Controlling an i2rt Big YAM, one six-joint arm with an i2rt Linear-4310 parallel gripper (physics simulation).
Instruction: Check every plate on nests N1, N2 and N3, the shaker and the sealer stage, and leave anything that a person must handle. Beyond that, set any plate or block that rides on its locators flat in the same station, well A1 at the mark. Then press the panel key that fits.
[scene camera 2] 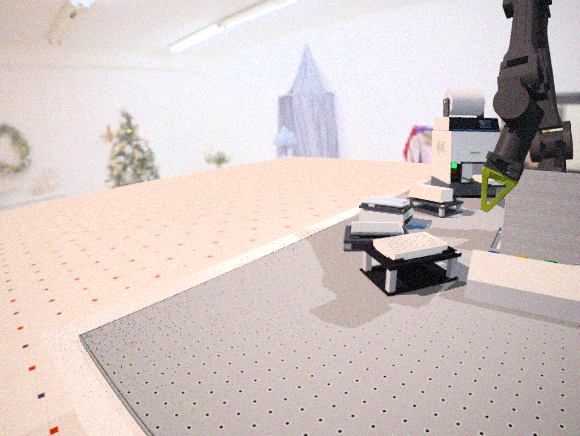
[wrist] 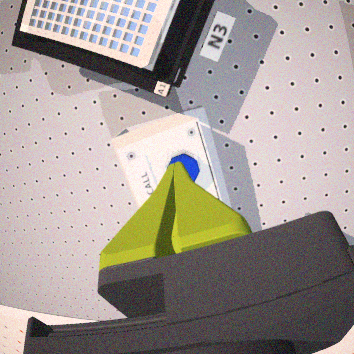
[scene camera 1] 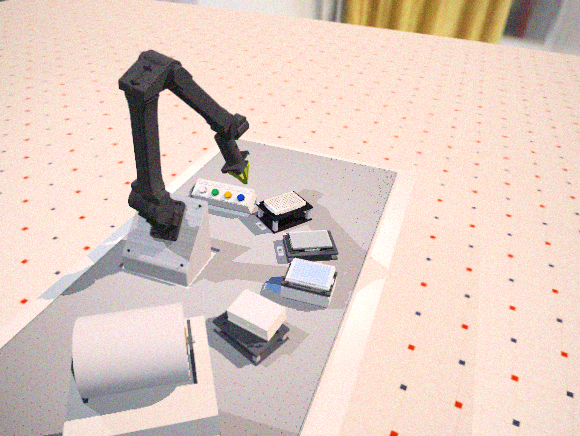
Note:
My gripper (scene camera 2: 483, 210) is shut, holding nothing. Further things: a cream plate (scene camera 1: 262, 317), a blue-white plate (scene camera 1: 317, 275), a white button box (wrist: 144, 150) and an N3 label (wrist: 221, 25).
My gripper also shows in the wrist view (wrist: 178, 171) and in scene camera 1 (scene camera 1: 246, 183). The wrist view does not show the cream plate: it is out of frame. The wrist view does not show the blue-white plate: it is out of frame.

